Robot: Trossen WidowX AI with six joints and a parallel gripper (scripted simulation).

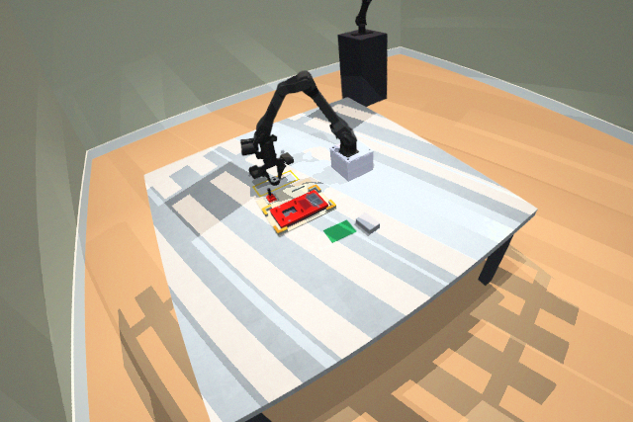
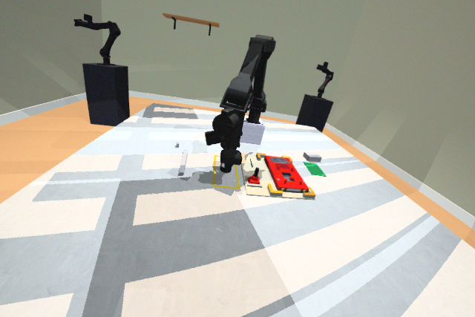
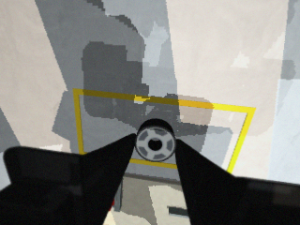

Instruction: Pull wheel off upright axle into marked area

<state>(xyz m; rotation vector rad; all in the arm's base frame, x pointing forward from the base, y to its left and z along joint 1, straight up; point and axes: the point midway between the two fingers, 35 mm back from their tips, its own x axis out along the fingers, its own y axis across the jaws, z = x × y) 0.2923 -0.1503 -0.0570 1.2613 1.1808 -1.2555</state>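
The wheel is right at my gripper tip. The rest, counted from my gripper tip: upright axle: 8 cm to the left, 7 cm ahead, 2 cm above; thin grey bar: 15 cm to the right, 3 cm behind, 1 cm below; green patch: 40 cm to the left, 5 cm behind, 1 cm below.
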